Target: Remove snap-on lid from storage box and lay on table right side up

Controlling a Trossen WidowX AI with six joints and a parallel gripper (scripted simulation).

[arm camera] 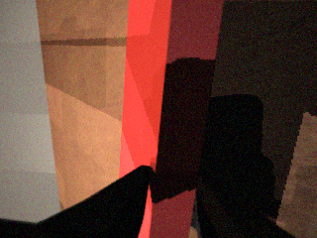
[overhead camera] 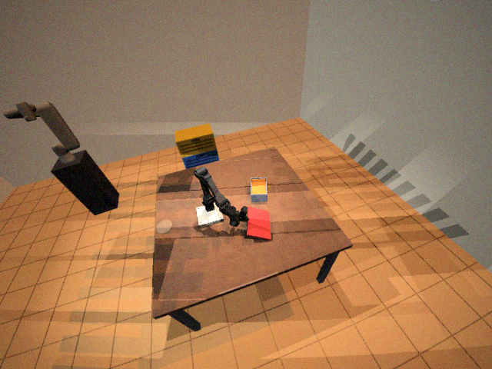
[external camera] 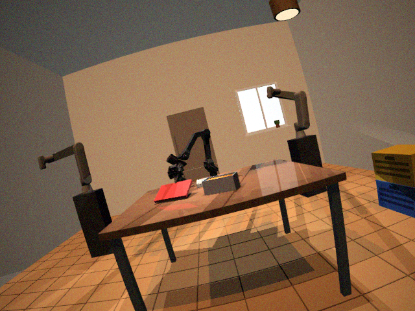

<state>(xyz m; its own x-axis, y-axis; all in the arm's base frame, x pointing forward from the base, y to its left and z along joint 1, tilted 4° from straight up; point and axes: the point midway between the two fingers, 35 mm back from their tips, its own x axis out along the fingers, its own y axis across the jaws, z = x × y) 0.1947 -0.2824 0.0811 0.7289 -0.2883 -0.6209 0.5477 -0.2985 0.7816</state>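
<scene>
The red lid is 70 mm ahead of my gripper tip, 30 mm to the right of it and 30 mm below it. Round my gripper tip: grey storage box: 210 mm ahead, 280 mm to the left, 40 mm below.
</scene>
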